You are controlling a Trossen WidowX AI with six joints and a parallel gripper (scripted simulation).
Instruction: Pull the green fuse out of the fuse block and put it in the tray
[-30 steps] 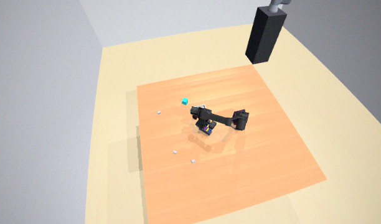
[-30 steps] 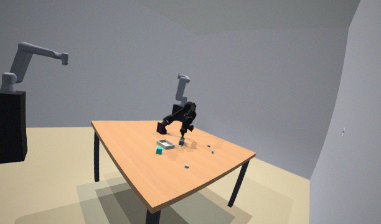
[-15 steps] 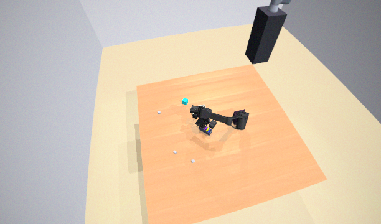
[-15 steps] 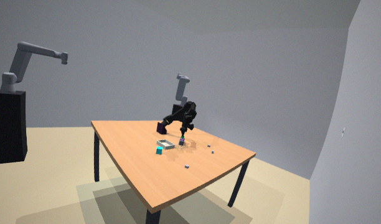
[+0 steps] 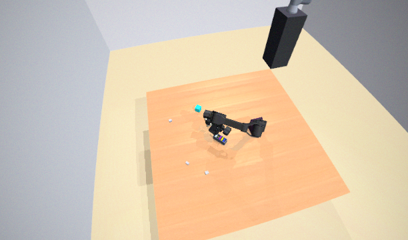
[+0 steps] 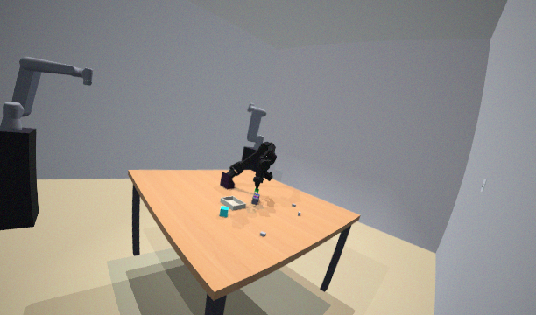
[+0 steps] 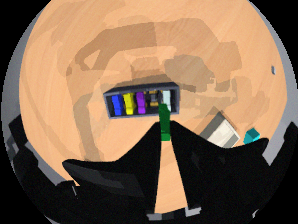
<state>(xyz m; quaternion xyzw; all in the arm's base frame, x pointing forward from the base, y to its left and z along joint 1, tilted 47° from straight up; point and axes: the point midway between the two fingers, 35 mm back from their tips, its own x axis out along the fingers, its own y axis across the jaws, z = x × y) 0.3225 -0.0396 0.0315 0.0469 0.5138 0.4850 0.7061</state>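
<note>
My gripper tip is now 17 cm to the left of the grey tray, 9 cm above it and 2 cm past it. The rest, counted from my gripper tip: cyan cube (31 cm to the right, 8 cm ahead, 7 cm below); then green fuse (1 cm below).
</note>
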